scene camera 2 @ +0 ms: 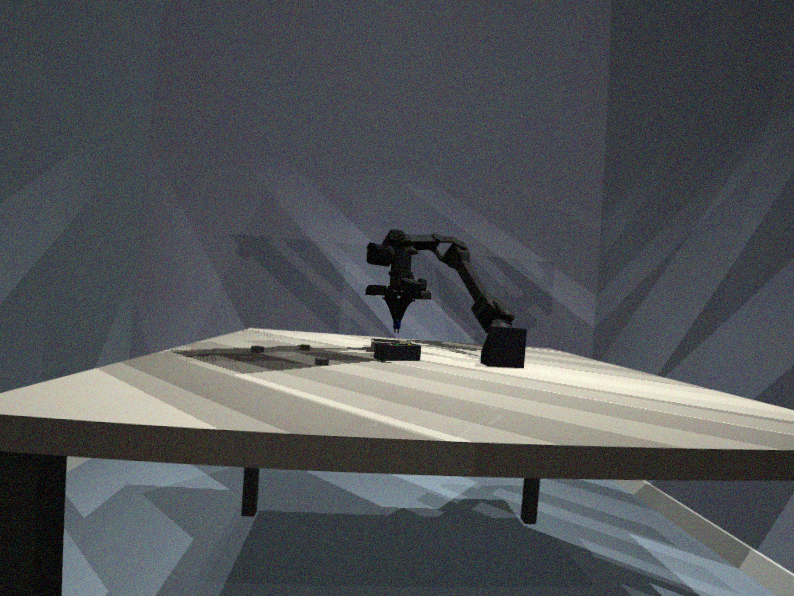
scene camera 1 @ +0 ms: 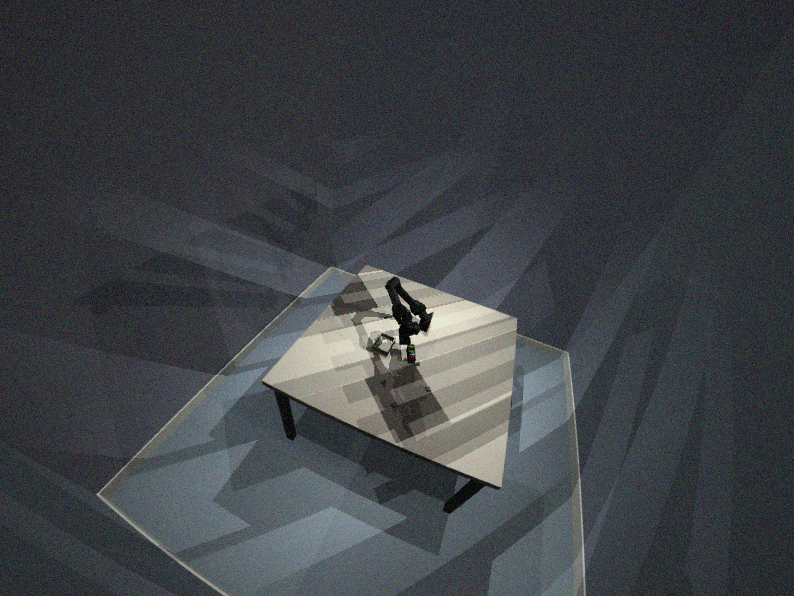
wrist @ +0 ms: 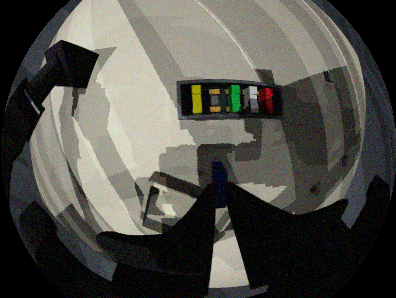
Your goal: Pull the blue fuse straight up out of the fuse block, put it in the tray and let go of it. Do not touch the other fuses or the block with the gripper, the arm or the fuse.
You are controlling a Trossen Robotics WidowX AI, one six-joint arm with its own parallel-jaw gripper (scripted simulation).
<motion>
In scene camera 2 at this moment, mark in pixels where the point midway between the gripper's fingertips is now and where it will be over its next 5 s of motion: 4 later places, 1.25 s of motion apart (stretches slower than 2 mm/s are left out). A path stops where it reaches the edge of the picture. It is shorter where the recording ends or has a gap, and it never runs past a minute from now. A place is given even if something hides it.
The gripper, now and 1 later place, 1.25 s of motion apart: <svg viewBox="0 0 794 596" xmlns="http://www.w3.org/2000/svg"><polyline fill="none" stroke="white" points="397,322 393,330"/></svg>
</motion>
